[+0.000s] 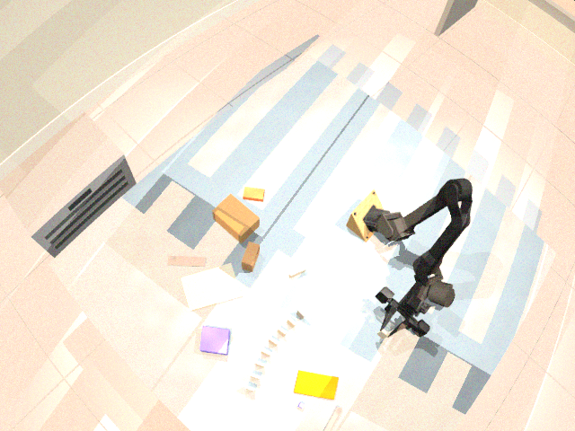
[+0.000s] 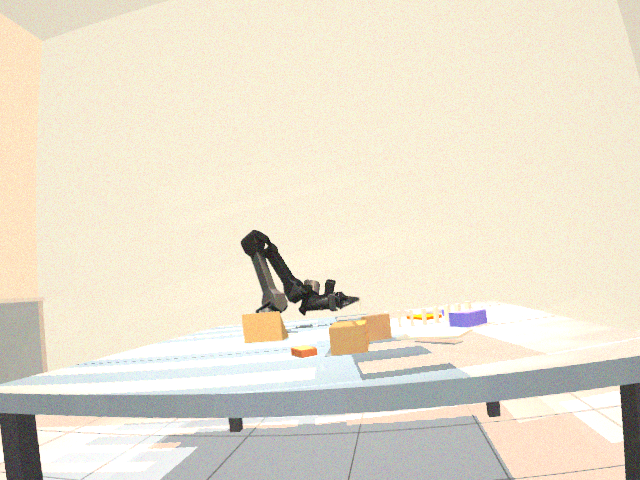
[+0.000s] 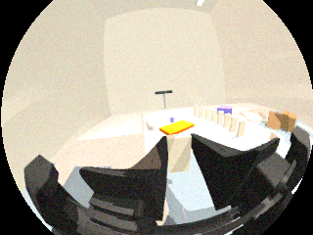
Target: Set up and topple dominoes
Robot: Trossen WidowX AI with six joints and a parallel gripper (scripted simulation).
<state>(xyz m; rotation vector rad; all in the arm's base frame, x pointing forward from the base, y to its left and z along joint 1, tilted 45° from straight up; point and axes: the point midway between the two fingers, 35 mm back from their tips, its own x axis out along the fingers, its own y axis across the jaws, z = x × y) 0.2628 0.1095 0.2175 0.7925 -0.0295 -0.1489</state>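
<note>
My gripper tip is 3 cm short of the tan block, 44 cm to the left of it and 6 cm above it. From my gripper tip the other things lie so: orange-yellow plate (22 cm ahead, 6 cm to the right, 8 cm below); sheet (17 cm ahead, 48 cm to the right, 9 cm below); purple block (29 cm ahead, 36 cm to the right, 7 cm below).
</note>
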